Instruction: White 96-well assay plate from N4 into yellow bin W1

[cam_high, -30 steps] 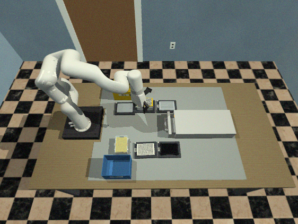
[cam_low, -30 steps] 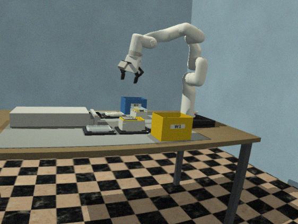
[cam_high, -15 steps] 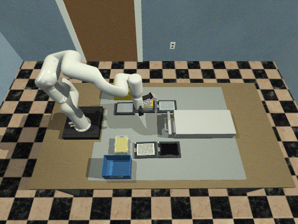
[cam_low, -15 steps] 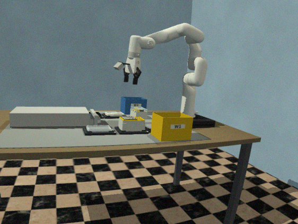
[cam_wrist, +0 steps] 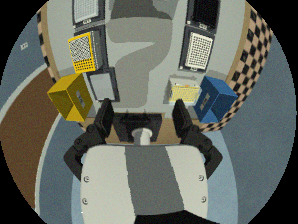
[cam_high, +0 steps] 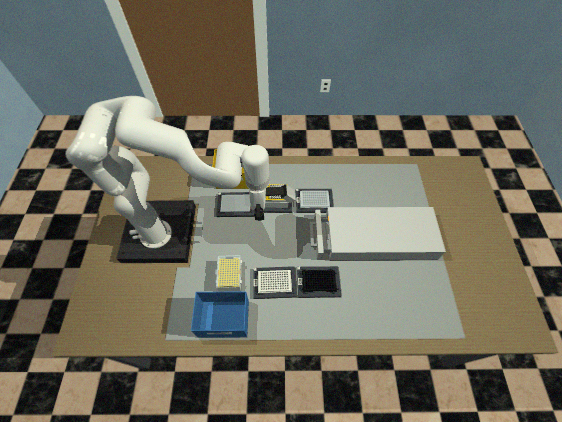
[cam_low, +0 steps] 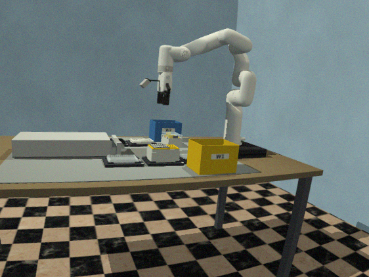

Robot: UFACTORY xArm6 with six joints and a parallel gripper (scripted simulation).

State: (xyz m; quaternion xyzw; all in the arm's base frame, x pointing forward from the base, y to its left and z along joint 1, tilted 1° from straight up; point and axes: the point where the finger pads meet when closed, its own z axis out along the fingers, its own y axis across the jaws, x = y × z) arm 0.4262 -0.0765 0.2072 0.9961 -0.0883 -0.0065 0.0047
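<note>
The white 96-well assay plate lies 24 cm below my hand, 20 cm to the right of it and 1 cm ahead of it. Also, from my hand: dark work nest N4 (25 cm below, 20 cm to the right, 2 cm ahead); yellow waste bin W1 (34 cm to the left, 22 cm below, 7 cm behind); black plate (24 cm below, 22 cm to the right, 18 cm ahead).
</note>
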